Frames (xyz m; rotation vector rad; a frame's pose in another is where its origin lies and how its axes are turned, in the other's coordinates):
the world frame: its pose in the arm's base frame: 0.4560 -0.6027 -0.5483 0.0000 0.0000 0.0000
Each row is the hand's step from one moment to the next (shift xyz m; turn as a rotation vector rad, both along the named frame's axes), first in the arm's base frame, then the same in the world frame.
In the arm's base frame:
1: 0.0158 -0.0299 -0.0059 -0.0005 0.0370 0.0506
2: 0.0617 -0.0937 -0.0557 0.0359 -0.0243 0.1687
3: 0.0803 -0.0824 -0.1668 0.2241 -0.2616 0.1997
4: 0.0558 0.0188 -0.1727 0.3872 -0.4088 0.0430
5: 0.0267 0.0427 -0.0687 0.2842 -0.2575 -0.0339
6: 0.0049 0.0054 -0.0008 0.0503 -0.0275 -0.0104
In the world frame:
1: 0.0158 -0.0299 -0.0059 -0.0005 0.0370 0.0506
2: 0.0617 -0.0937 -0.0557 0.0359 -0.0243 0.1687
3: 0.0803 -0.0824 -0.1668 0.2241 -0.2616 0.1997
4: 0.0558 0.0188 -0.1727 0.3872 -0.4088 0.0430
5: 0.0267 0.0427 -0.0687 0.2842 -0.2575 -0.0339
6: 0.0049 0.0054 -0.0008 0.0503 -0.0275 -0.0104

